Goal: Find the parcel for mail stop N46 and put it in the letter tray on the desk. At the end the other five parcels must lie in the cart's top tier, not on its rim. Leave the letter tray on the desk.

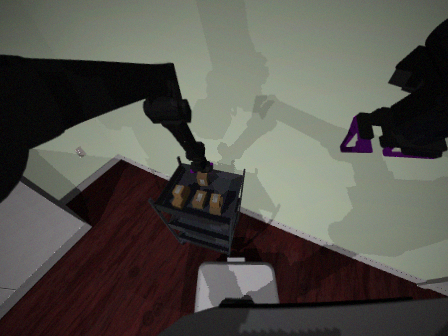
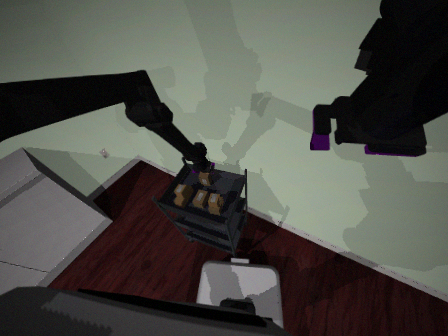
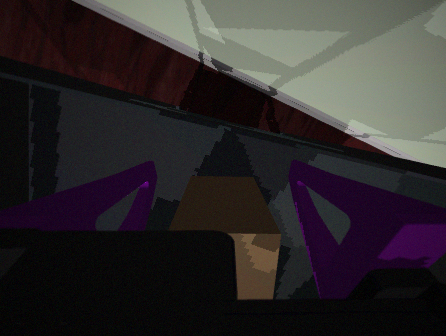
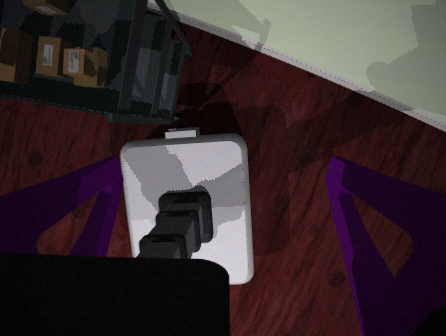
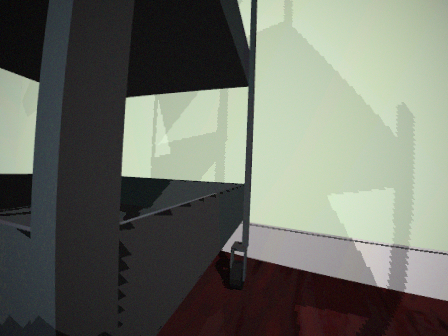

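The dark cart holds brown parcels in its top tier. One parcel stands alone at the back, between my left gripper's spread fingers and apart from them. Nearer are a left parcel, a middle parcel and a right parcel; some may be touching pairs. Labels are unreadable. My left gripper is open. My right gripper is open and empty, away from the cart. The letter tray does not show.
A pale, flat-topped piece of furniture stands at the left. The robot's white base is just in front of the cart. A pale green wall rises behind the cart.
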